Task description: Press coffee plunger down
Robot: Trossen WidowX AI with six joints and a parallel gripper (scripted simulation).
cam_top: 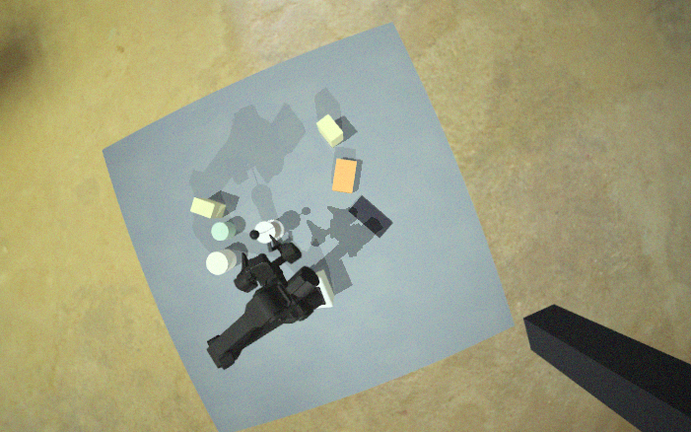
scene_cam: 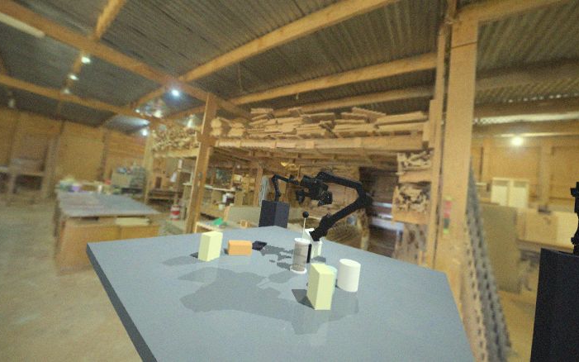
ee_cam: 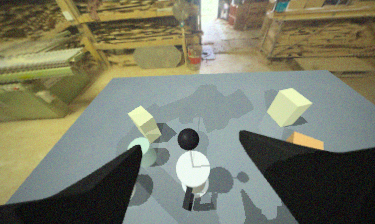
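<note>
Now: the coffee press 1 cm ahead of my gripper tip, 1 cm to the left of it and 17 cm below it. From my gripper tip the other things lie so: orange block (12 cm ahead, 30 cm to the right, 27 cm below); then white cylinder (2 cm behind, 22 cm to the left, 25 cm below).
</note>
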